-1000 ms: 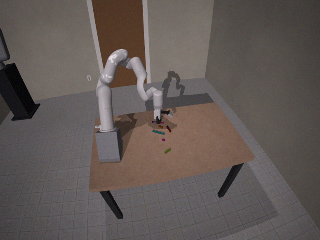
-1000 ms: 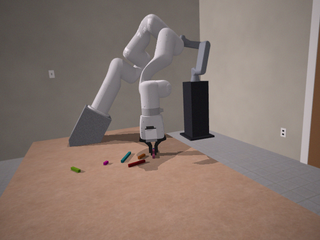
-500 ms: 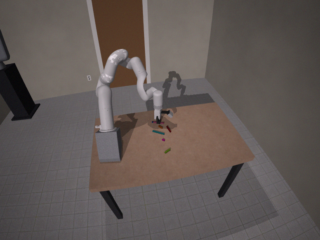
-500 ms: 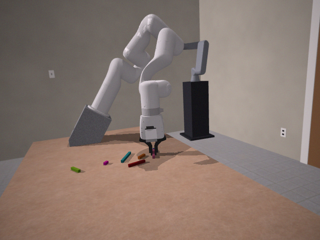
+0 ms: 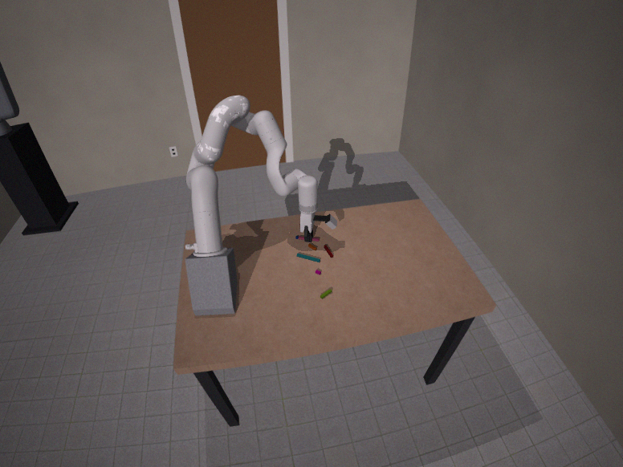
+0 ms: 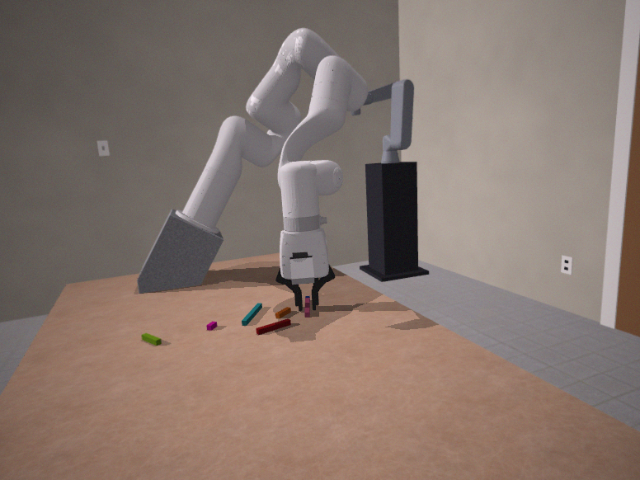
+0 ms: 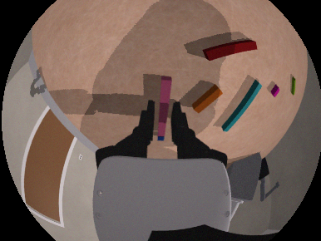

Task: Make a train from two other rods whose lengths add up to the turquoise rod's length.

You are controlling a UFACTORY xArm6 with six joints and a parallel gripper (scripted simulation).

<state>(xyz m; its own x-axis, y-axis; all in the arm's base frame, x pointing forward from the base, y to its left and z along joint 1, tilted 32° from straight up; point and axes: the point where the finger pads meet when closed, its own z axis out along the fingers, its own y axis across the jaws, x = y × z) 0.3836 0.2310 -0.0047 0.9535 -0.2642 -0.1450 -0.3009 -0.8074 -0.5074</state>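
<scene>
The pink rod lies 20 mm below my hand. From my hand the other things lie so: red rod: 90 mm to the right, 70 mm ahead, 20 mm below; blue rod: 50 mm behind, 20 mm to the left, 20 mm below; orange rod: 60 mm to the right, 20 mm below, 10 mm ahead.
</scene>
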